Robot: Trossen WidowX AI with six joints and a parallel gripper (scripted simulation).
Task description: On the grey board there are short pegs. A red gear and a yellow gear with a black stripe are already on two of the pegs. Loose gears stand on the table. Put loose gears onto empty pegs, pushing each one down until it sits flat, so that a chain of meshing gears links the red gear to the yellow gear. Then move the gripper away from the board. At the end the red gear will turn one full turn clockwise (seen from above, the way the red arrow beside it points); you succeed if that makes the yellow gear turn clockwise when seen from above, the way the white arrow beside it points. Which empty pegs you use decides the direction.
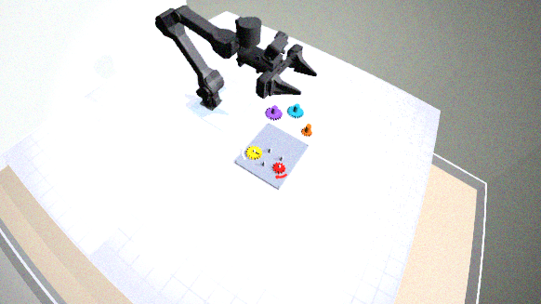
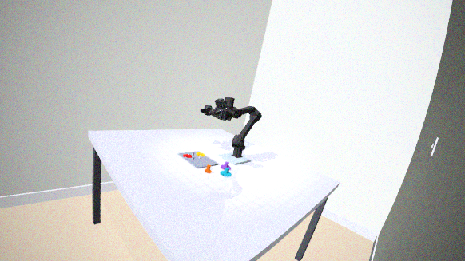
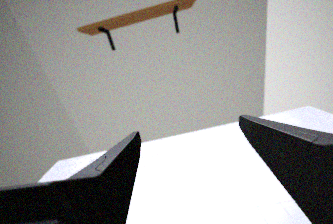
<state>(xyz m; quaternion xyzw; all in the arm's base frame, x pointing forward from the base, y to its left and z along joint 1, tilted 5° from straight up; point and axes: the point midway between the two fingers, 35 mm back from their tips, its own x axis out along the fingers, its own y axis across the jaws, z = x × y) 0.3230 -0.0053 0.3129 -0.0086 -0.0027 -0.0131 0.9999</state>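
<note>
The cyan gear lies 70 mm behind my gripper tip, 200 mm to the left of it and 300 mm below it. Also, from my gripper tip: yellow gear (90 mm behind, 60 mm to the right, 300 mm below); red gear (70 mm to the right, 300 mm below); red arrow (20 mm ahead, 90 mm to the right, 310 mm below).
</note>
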